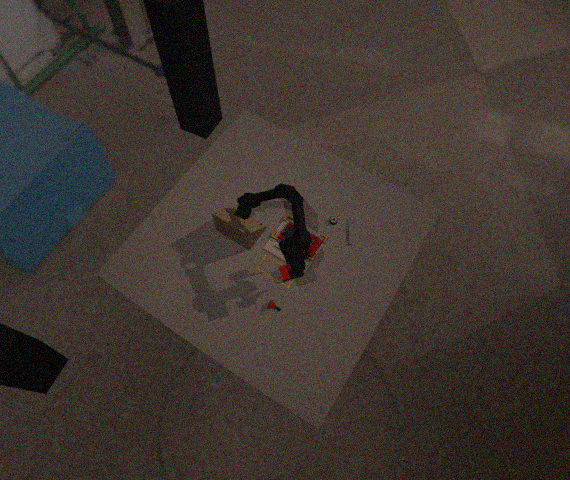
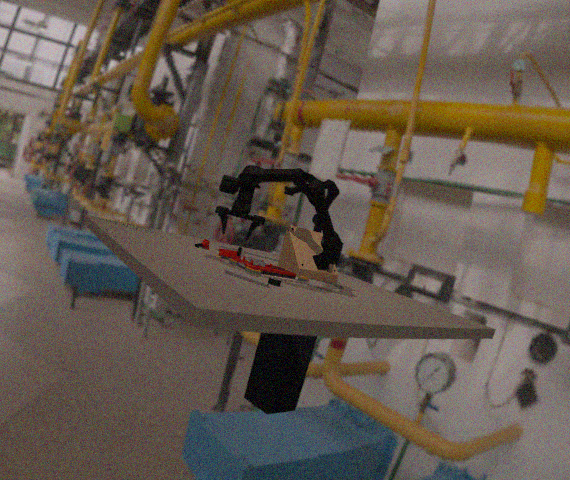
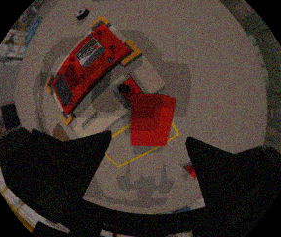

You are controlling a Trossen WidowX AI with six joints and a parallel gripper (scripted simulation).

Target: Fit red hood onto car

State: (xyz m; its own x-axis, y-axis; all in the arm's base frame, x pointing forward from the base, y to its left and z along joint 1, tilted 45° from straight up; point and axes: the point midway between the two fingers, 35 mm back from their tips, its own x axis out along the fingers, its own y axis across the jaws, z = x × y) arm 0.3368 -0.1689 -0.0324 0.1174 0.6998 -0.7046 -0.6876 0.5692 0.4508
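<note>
The red hood lies 60 mm below my gripper tip.
</note>
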